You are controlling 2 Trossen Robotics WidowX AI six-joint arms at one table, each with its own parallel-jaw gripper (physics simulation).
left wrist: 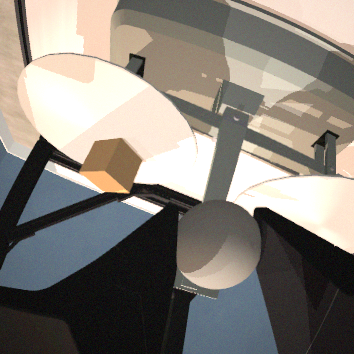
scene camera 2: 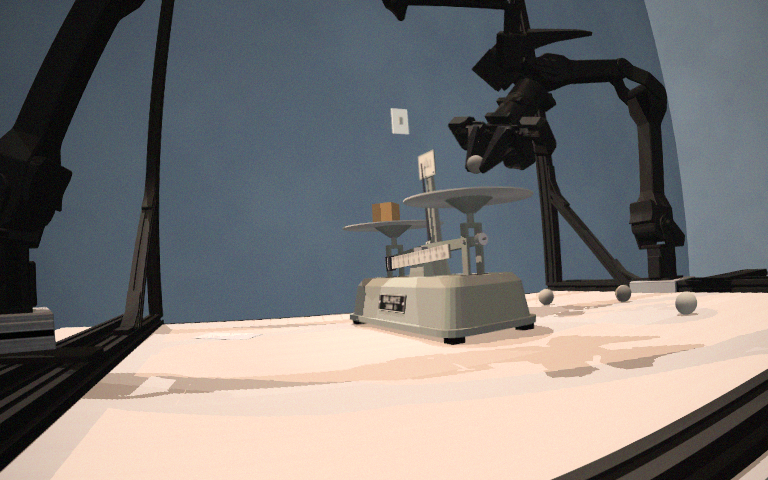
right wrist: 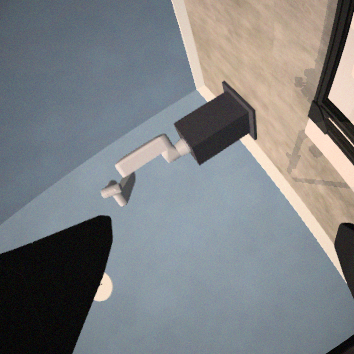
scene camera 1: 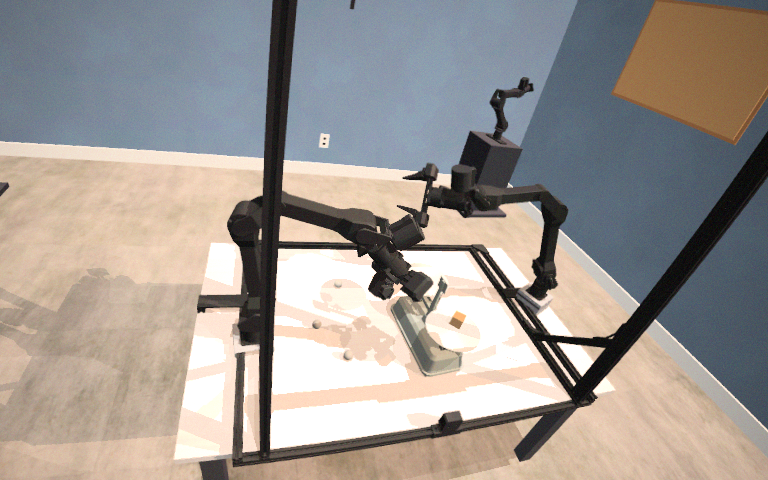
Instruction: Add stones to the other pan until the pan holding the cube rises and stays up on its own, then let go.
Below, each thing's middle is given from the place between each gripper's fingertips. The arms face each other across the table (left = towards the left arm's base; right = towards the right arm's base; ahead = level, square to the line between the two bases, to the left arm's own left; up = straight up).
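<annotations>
Balance scale (scene camera 2: 431,301): 230 mm below my right hand, 280 mm behind it, 50 mm to the right of it. Orange cube (left wrist: 110,164): 190 mm below my right hand, 360 mm behind it, 70 mm to the right of it.
Relative to the balance scale, my left gripper is 10 cm above it, 10 cm to the left of it and 2 cm short of it. The orange cube is 12 cm to the right of my left hand, 6 cm behind it and 6 cm below it. By its middle, the orange cube is nearer to my left gripper than to my right hand.
</annotations>
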